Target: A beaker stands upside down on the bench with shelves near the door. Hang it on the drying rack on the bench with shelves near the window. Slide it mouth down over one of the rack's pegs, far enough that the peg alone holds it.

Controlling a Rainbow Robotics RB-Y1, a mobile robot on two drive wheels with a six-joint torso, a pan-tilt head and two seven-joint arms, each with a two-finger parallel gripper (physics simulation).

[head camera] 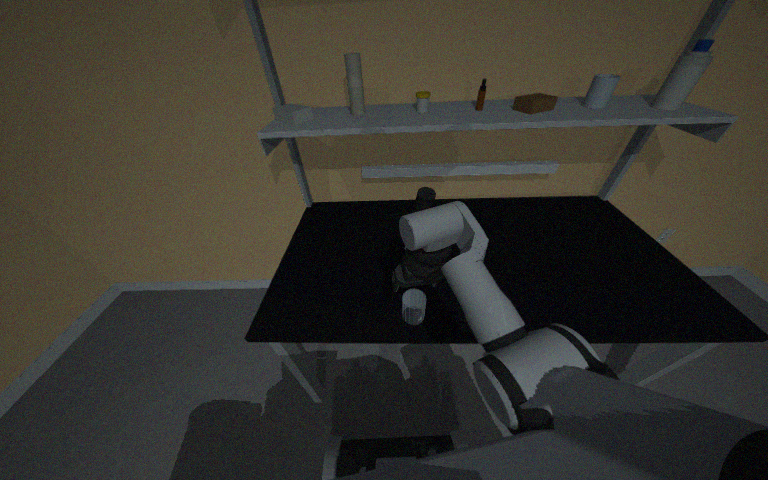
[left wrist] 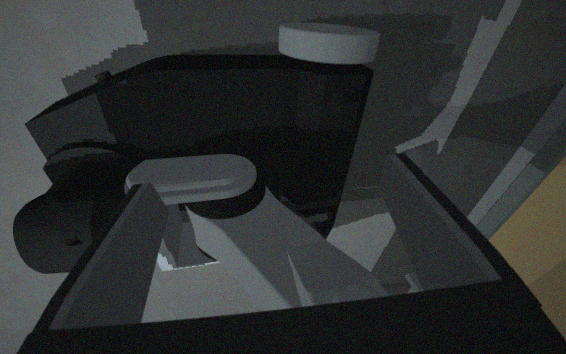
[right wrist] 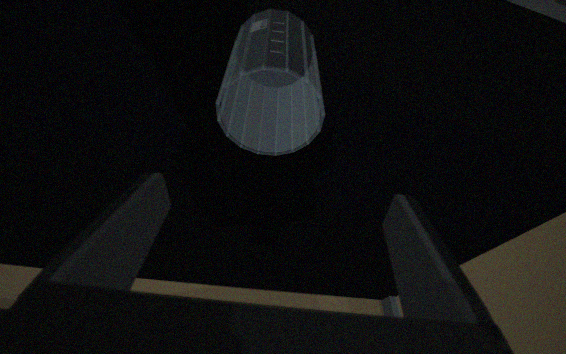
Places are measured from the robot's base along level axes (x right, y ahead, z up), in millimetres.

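Where they show: left gripper, between the fingertips: [left wrist: 270,184]; right gripper, between the fingertips: [head camera: 414,286] [right wrist: 276,199].
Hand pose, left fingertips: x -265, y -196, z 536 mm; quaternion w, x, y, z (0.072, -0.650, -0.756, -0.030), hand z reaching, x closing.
Note:
Each offset is from my left fingertips to the top centre of the thing. "spot": to the spot under its first point. Level surfaces: height alone.
The clear beaker {dy +484, dx +342, dz +316 mm} [head camera: 414,307] [right wrist: 272,112] stands on the black bench top {dz +227 mm} [head camera: 566,271], near its front edge. My right gripper [head camera: 416,286] [right wrist: 276,199] is open and empty. In the head view it is just behind the beaker, partly hidden by my own arm. In the right wrist view the beaker lies beyond the fingertips, a little left of the midline between them, and is not between the fingers. My left gripper [left wrist: 270,184] is open and empty, with parts of the robot's body behind it. The drying rack does not show in these views.
A grey shelf {dz +683 mm} [head camera: 453,121] crosses above the bench between slanted posts. It bears a tall cylinder {spot: dy +1019, dx +190, dz +780 mm} [head camera: 354,84], a yellow-capped jar {spot: dy +1001, dx +419, dz +714 mm} [head camera: 422,103], an amber bottle {spot: dy +997, dx +617, dz +724 mm} [head camera: 480,97], a brown block {spot: dy +920, dx +770, dz +715 mm} [head camera: 535,103], a pale container {spot: dy +950, dx +996, dz +734 mm} [head camera: 601,91] and a blue-capped bottle {spot: dy +899, dx +1194, dz +766 mm} [head camera: 682,80]. A tan wall stands behind.

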